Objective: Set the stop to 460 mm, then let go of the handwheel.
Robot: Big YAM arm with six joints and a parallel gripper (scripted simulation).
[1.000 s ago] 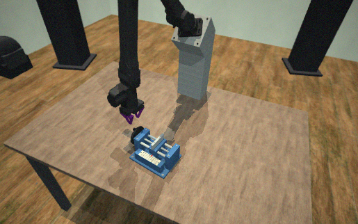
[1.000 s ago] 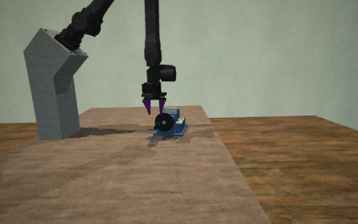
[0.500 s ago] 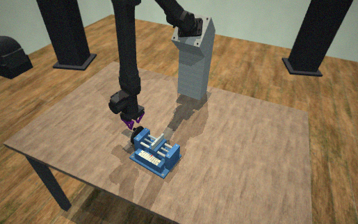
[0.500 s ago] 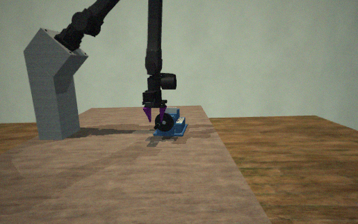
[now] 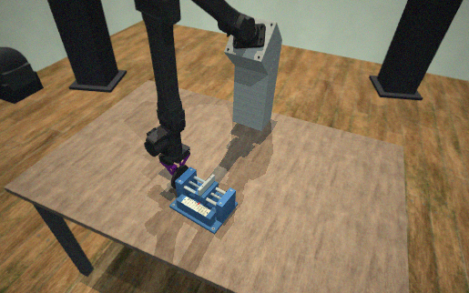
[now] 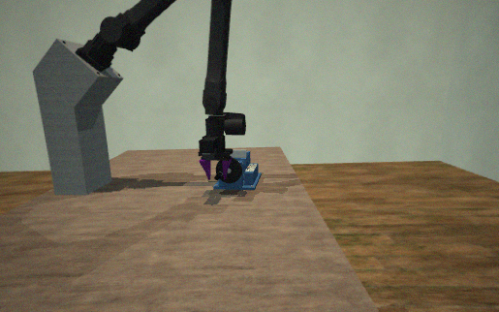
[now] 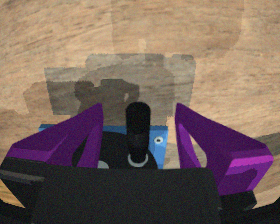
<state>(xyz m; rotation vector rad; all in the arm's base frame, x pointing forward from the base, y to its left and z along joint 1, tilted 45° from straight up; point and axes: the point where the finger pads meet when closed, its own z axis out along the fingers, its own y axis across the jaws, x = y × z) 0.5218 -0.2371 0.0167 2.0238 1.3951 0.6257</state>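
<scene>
My gripper is now 10 mm to the right of the dark handle and 10 mm short of it. From my hand the other things lie so: black handwheel: 20 mm to the left, 20 mm ahead; then stop fixture: 130 mm to the left, 110 mm ahead, 30 mm above.
</scene>
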